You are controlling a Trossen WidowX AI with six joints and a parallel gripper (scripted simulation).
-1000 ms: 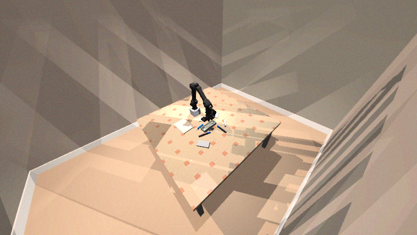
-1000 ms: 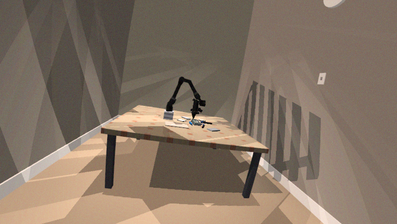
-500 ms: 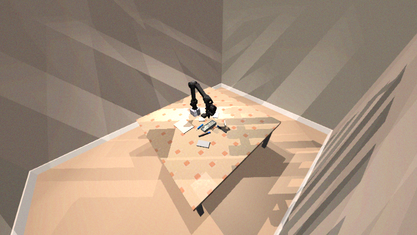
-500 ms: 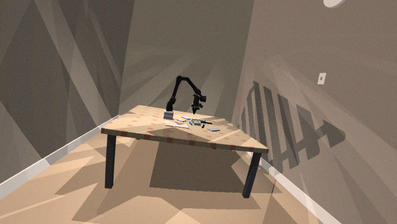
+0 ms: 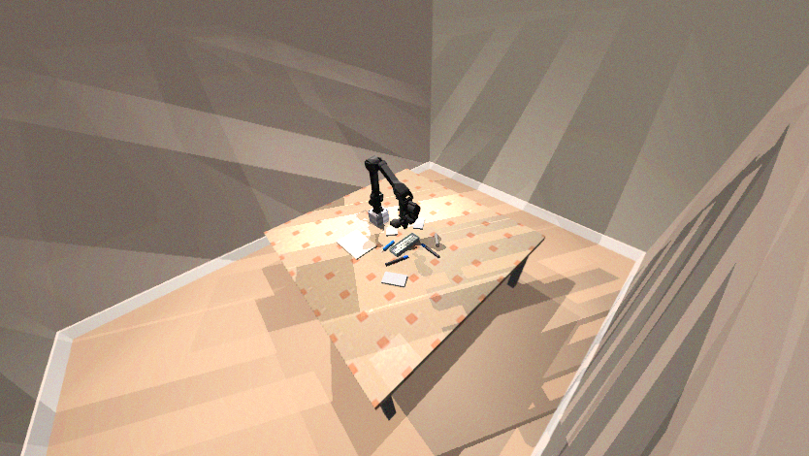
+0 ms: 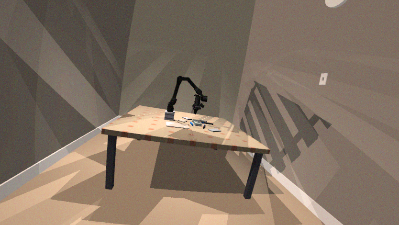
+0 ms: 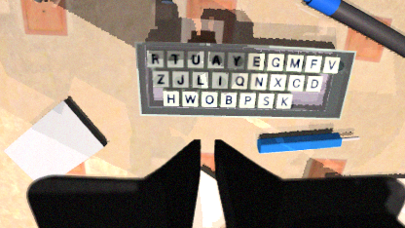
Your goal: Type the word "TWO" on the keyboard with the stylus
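My gripper tip is 4 cm past the blue stylus, 14 cm to the left of it and 9 cm above it. Also, from my gripper tip: grey stylus tip (4 cm behind, 17 cm to the right, 9 cm below); then small white pad (13 cm behind, 9 cm below); then grey notepad (16 cm ahead, 26 cm to the right, 9 cm below).
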